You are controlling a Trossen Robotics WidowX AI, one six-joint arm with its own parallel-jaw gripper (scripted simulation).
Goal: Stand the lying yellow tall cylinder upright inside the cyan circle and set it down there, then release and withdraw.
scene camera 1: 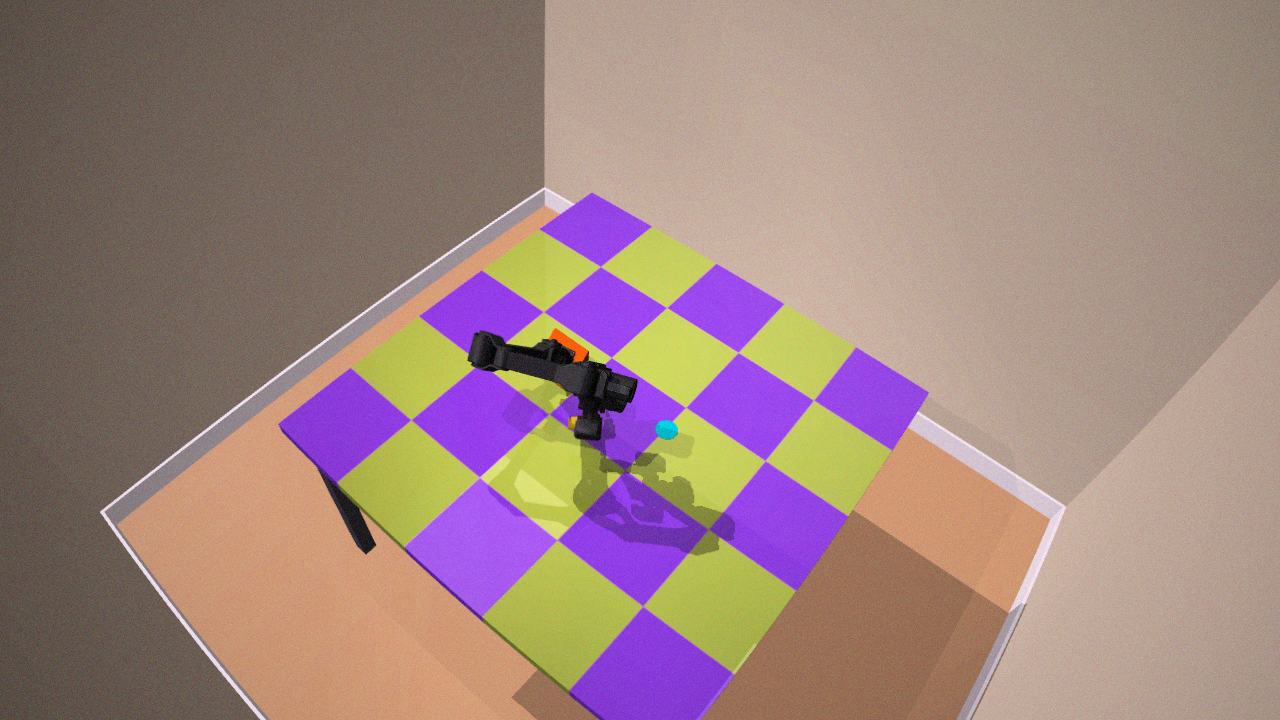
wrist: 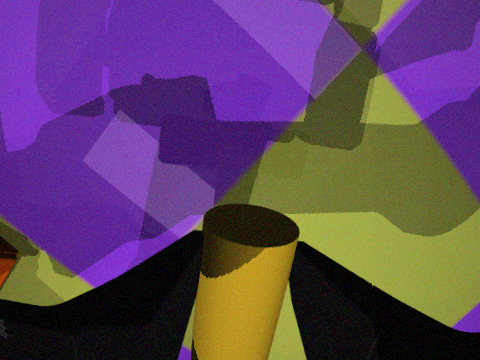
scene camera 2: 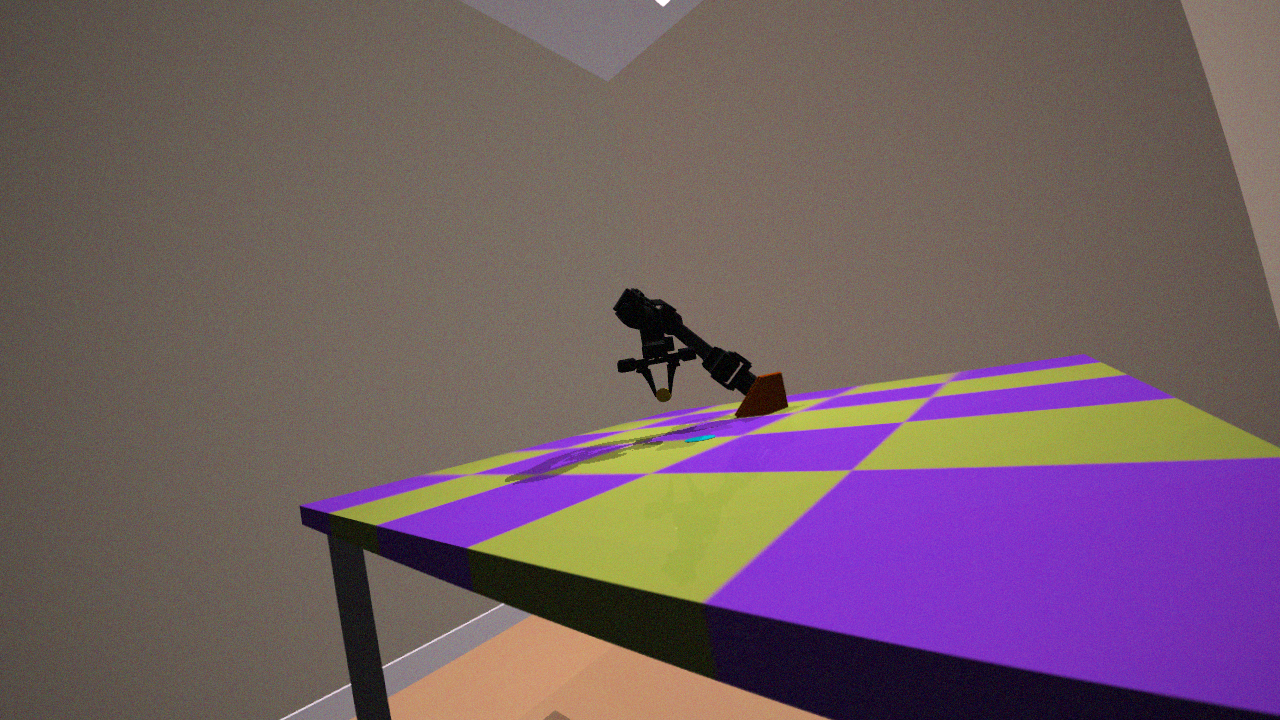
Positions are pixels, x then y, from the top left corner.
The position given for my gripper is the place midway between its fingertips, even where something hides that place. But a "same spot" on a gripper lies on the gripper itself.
My gripper shows in scene camera 1 (590, 425), in the wrist view and in scene camera 2. One and the same spot on my gripper: (wrist: 150, 304) is (scene camera 2: 668, 373).
